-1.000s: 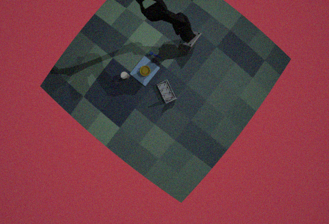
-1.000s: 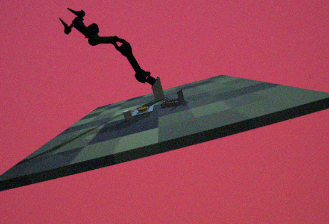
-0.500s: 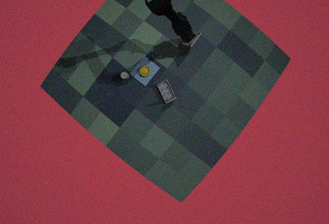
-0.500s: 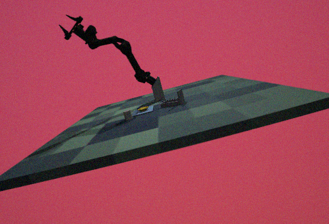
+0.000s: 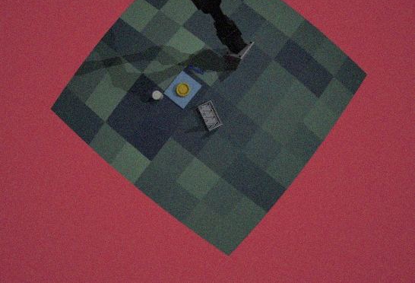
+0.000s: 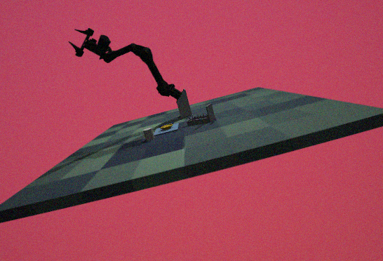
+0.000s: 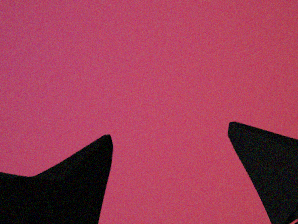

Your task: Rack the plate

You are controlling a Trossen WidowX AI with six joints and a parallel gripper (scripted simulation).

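The yellow plate lies 65 cm below my gripper tip, 48 cm to the left of it and 20 cm ahead of it. From my gripper tip the other things lie so: grey dish rack (67 cm to the left, 64 cm below, 19 cm ahead); pale blue mat (66 cm below, 48 cm to the left, 20 cm ahead); white cup (64 cm below, 42 cm to the left, 31 cm ahead).
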